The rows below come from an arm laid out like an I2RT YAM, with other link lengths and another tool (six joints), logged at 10 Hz.
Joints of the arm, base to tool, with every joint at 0 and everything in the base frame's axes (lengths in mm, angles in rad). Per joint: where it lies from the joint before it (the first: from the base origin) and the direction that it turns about. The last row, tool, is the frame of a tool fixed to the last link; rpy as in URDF.
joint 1: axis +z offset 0 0 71.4
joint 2: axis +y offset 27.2 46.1 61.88
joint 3: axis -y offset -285.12 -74.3 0
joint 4: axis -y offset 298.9 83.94 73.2
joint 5: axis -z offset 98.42 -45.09 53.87
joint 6: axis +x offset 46.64 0 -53.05
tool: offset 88 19 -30 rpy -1.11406 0.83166 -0.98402
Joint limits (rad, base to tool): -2.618..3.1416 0..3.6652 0..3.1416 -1.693..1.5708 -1.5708..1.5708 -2.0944..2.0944
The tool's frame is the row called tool.
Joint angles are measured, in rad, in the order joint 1, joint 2, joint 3, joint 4, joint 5, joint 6. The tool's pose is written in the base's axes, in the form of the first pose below.
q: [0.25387, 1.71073, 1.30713, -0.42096, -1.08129, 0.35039]
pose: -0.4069 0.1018 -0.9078 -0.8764 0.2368 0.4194 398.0 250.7 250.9
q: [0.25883, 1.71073, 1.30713, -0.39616, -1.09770, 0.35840]
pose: -0.3961 0.1132 -0.9112 -0.8850 0.2172 0.4117 397.9 253.7 254.7
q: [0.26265, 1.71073, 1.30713, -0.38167, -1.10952, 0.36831]
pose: -0.3949 0.1211 -0.9107 -0.8879 0.2041 0.4122 397.3 255.9 257.3
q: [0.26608, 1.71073, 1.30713, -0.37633, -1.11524, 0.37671]
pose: -0.3990 0.1245 -0.9084 -0.8873 0.1973 0.4168 396.5 257.5 258.5
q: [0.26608, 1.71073, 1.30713, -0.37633, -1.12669, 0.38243]
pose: -0.4067 0.1293 -0.9044 -0.8854 0.1883 0.4251 395.4 257.6 259.8
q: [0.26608, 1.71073, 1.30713, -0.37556, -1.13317, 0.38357]
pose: -0.4087 0.1318 -0.9031 -0.8855 0.1825 0.4273 394.8 257.7 260.5
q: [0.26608, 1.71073, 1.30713, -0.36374, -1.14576, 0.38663]
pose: -0.4042 0.1391 -0.9040 -0.8896 0.1703 0.4239 394.7 258.1 262.7
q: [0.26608, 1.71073, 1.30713, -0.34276, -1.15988, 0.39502]
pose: -0.3966 0.1497 -0.9057 -0.8949 0.1568 0.4178 395.4 258.8 265.9
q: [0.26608, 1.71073, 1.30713, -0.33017, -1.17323, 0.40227]
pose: -0.3953 0.1577 -0.9049 -0.8973 0.1446 0.4171 395.2 259.1 268.4
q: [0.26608, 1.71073, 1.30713, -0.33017, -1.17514, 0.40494]
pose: -0.3980 0.1586 -0.9036 -0.8962 0.1434 0.4199 395.0 259.2 268.7
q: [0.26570, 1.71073, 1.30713, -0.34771, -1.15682, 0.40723]
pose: -0.4101 0.1496 -0.8997 -0.8872 0.1633 0.4316 395.3 258.6 265.7
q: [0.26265, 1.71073, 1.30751, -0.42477, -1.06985, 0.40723]
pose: -0.4536 0.1062 -0.8849 -0.8478 0.2549 0.4651 396.9 254.6 251.5
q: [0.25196, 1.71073, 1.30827, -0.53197, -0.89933, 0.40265]
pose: -0.5029 0.0266 -0.8640 -0.7775 0.4228 0.4655 402.1 242.1 226.3
